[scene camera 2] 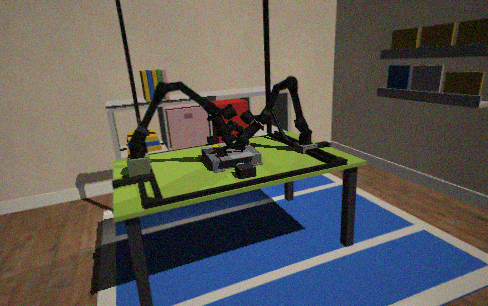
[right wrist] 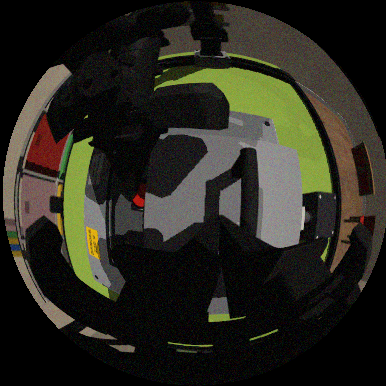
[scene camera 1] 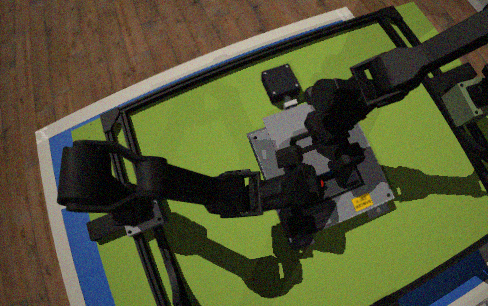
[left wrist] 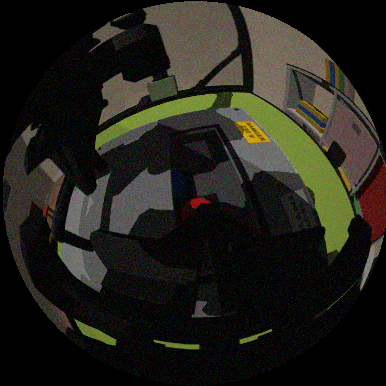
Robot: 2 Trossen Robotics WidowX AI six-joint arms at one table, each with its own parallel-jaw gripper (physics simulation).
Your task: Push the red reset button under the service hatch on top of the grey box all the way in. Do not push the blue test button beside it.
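Observation:
The grey box (scene camera 1: 374,177) (scene camera 2: 218,163) (left wrist: 259,155) (right wrist: 99,268) sits on the green table (scene camera 1: 206,121). Its light grey hatch (scene camera 1: 285,121) (right wrist: 279,201) is slid aside, so the recess is uncovered. My right gripper (scene camera 1: 314,141) (scene camera 2: 229,141) (right wrist: 215,219) is shut and empty, with its fingertips by the hatch's dark handle bar (right wrist: 249,187). My left gripper (scene camera 1: 318,184) (scene camera 2: 243,140) (left wrist: 205,208) is shut and empty, with its fingertips down on the red button (scene camera 1: 322,183) (left wrist: 196,203) (right wrist: 138,199); only a sliver of red shows. The blue button (left wrist: 178,182) lies in shadow just beyond it, and nothing touches it.
A small black box (scene camera 1: 280,82) (scene camera 2: 245,170) (right wrist: 320,215) stands on the table beside the grey box's hatch end. A yellow danger label (scene camera 1: 362,201) (left wrist: 252,131) (right wrist: 93,242) marks the box top. A black rail frame (scene camera 1: 191,79) borders the table. Shelves with coloured boxes stand behind.

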